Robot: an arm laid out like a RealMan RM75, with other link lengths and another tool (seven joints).
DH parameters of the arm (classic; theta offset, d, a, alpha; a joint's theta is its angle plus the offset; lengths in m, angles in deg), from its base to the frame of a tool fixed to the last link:
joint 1: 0 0.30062 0 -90
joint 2: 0 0 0 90
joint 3: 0 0.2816 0 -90
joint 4: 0 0 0 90
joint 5: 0 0.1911 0 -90
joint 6: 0 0 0 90
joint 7: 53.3 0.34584 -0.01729 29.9
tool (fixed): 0 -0.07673 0 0
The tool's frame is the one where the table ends.
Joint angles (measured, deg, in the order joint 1, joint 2, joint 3, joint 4, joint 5, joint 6, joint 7), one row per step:
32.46, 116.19, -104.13, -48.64, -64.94, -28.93, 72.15
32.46, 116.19, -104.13, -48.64, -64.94, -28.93, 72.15
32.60, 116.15, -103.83, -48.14, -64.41, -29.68, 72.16
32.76, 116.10, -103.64, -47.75, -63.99, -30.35, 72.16
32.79, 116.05, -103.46, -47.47, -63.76, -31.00, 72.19
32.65, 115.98, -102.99, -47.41, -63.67, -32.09, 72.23
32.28, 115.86, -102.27, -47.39, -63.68, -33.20, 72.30
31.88, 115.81, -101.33, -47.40, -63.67, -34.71, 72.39
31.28, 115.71, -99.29, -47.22, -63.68, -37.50, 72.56
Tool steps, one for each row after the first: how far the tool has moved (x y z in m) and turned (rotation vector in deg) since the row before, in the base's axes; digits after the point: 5 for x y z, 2 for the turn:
0.00000, 0.00000, 0.00000, 0.00, 0.00, 0.00
-0.00012, -0.00023, 0.00055, -0.43, 0.61, -0.27
-0.00069, -0.00052, 0.00022, -0.42, 0.47, -0.09
-0.00005, -0.00097, 0.00012, -0.40, 0.36, -0.06
-0.00104, -0.00182, 0.00135, -0.46, 0.61, 0.13
0.00101, -0.00112, 0.00291, -0.26, 0.64, -0.13
-0.00046, -0.00197, 0.00330, -0.42, 0.98, -0.02
-0.00043, -0.00203, 0.00754, -0.55, 1.85, -0.15

